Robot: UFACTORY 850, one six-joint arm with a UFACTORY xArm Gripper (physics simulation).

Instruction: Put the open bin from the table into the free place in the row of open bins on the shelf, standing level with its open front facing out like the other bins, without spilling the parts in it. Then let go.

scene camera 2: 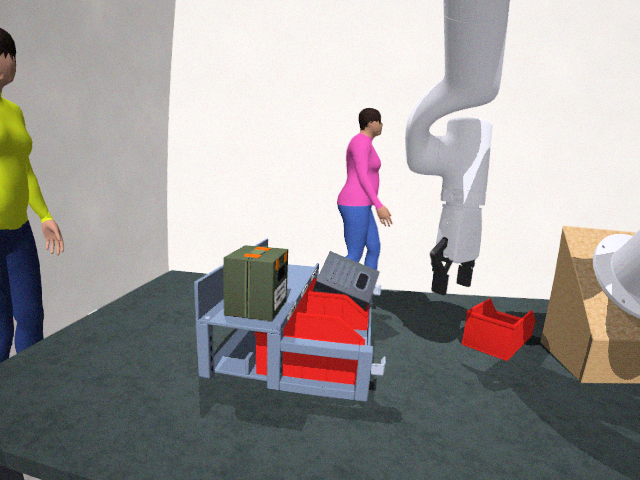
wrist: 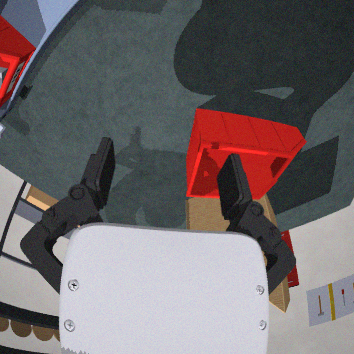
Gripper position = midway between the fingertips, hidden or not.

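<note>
There is my gripper (scene camera 2: 451, 289), which I can see from that camera. And in the wrist view I find my gripper (wrist: 169, 157) too.
</note>
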